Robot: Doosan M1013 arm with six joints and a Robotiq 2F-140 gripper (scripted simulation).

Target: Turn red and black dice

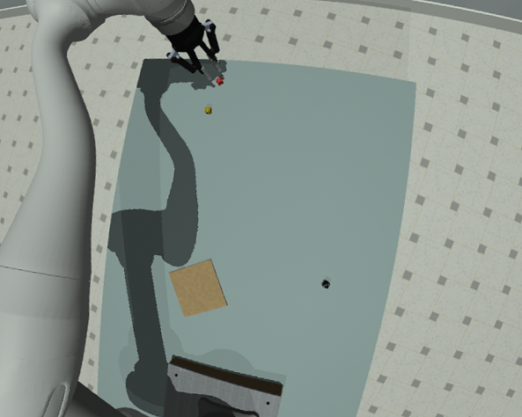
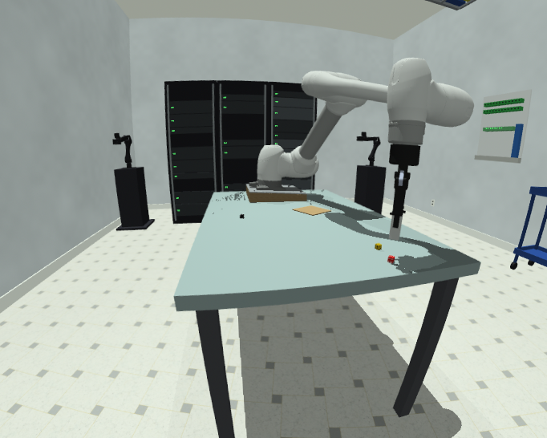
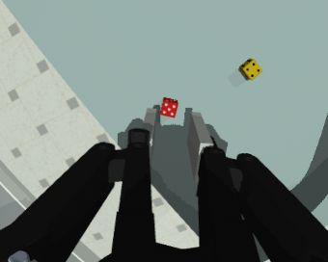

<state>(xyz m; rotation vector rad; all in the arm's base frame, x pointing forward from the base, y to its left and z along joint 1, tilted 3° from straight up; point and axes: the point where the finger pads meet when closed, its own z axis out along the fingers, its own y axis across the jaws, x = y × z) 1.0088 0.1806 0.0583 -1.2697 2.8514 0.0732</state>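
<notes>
Now: hand 100 mm above the red die. The rest, counted from my hand: black die (520 mm behind, 380 mm to the right, 100 mm below); tan mat (610 mm behind, 100 mm below, 30 mm to the right); yellow die (100 mm below, 90 mm behind, 20 mm to the left).
</notes>
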